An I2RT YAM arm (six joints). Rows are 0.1 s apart.
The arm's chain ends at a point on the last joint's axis. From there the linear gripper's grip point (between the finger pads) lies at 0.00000 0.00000 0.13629 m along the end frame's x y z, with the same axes.
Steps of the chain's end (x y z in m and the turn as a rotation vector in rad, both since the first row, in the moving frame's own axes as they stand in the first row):
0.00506, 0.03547, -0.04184, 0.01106, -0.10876, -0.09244
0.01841, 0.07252, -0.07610, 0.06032, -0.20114, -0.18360
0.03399, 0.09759, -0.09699, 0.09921, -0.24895, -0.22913
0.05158, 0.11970, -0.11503, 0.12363, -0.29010, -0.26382
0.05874, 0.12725, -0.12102, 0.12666, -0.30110, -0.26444
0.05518, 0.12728, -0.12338, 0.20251, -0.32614, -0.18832
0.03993, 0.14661, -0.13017, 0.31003, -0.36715, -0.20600
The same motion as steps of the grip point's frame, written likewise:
-0.00978, 0.03465, -0.04265, 0.01106, -0.10876, -0.09244
-0.00940, 0.06691, -0.07909, 0.06032, -0.20114, -0.18360
-0.00077, 0.08819, -0.10183, 0.09921, -0.24895, -0.22913
0.01096, 0.10846, -0.12171, 0.12363, -0.29010, -0.26382
0.01665, 0.11584, -0.12818, 0.12666, -0.30110, -0.26444
0.00951, 0.10464, -0.13327, 0.20251, -0.32614, -0.18832
-0.01211, 0.11129, -0.14555, 0.31003, -0.36715, -0.20600

